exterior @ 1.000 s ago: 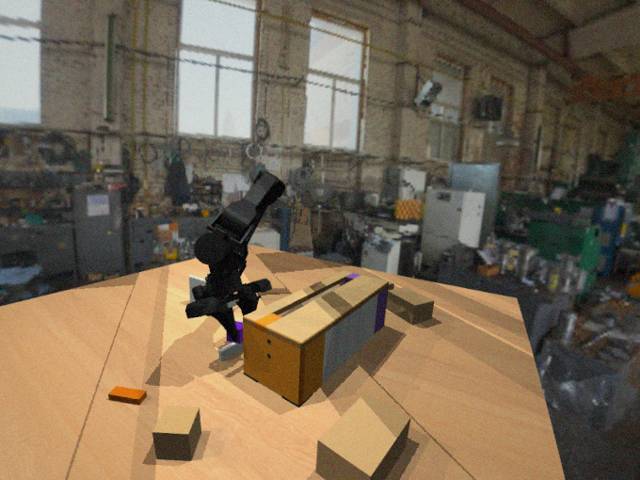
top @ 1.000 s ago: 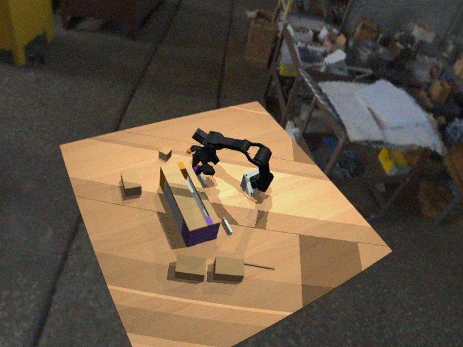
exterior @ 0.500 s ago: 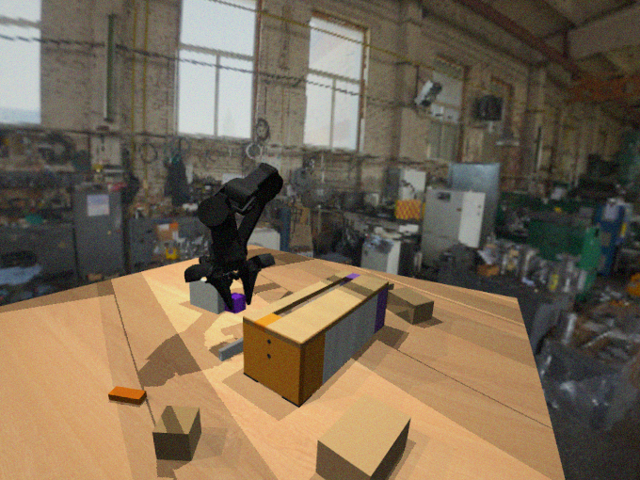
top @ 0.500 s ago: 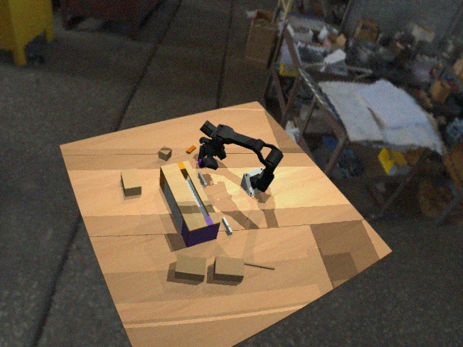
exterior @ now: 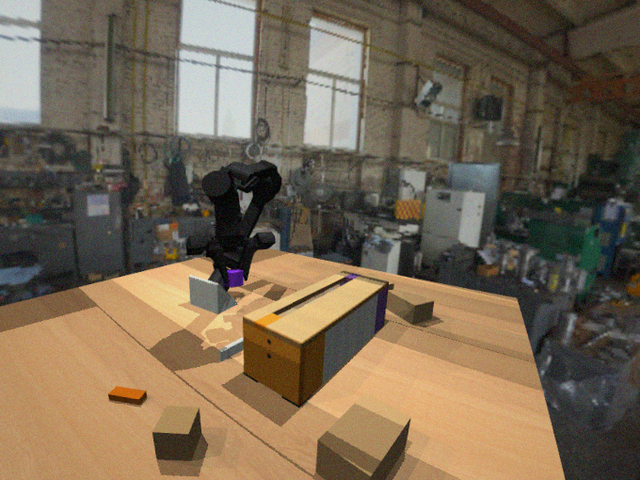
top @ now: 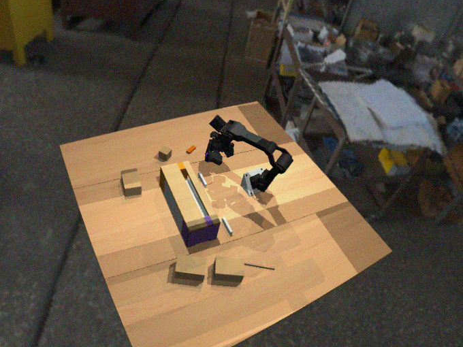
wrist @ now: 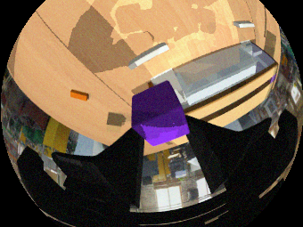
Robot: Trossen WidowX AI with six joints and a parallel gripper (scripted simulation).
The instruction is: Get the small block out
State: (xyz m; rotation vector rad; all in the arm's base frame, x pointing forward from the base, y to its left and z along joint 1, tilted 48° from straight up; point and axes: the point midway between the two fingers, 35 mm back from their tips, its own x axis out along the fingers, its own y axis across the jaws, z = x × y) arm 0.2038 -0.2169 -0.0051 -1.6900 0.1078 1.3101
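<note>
Now: the purple block 20 mm behind my gripper tip and 10 mm to the left of it. Also, from my gripper tip: flat orange tile: 70 mm behind, 220 mm to the right, 160 mm below; then long box: 120 mm ahead, 130 mm to the left, 110 mm below.
</note>
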